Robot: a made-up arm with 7 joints.
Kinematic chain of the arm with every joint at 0, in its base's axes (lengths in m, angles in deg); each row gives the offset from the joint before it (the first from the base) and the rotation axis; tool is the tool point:
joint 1: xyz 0 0 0.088 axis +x
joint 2: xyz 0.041 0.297 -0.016 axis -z
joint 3: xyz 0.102 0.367 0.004 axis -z
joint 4: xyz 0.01 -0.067 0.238 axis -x
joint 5: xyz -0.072 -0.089 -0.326 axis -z
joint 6: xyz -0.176 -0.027 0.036 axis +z
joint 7: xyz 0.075 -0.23 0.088 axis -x
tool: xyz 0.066 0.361 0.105
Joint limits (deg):
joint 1: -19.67..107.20
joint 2: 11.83..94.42
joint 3: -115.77..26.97
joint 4: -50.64..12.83
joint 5: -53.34..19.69
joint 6: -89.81..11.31
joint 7: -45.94..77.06
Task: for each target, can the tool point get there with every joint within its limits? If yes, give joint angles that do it. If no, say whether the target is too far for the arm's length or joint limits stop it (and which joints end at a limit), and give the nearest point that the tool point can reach.
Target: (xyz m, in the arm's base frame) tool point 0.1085 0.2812 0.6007
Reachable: yes | joints 64.87 21.49 10.49 2.77 -33.65 -7.80 25.74
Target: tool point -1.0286 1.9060 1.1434
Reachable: no: too far | nearest point -0.0438 0.8521 0.5598 | short by 1.556 m
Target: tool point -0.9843 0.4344 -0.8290
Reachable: no: joint limits stop it (at a limit: joint 1, joint 2, joint 3, joint 4, joint 6, joint 7) | nearest point -0.2622 0.4441 -0.3382 | short by 0.873 m
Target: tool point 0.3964 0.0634 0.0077
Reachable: yes | joints 13.74 83.34 -75.94 -16.86 -33.31 -80.59 26.28
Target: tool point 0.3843 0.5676 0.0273
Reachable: yes | joints 13.39 49.93 8.82 -29.05 -12.93 -25.57 50.94
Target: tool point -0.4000 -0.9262 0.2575
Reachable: no: joint limits stop it (at a limit: joint 1, joint 2, joint 3, joint 4, joint 6, joint 7) | nearest point -0.1721 -0.5501 0.4185 | short by 0.468 m
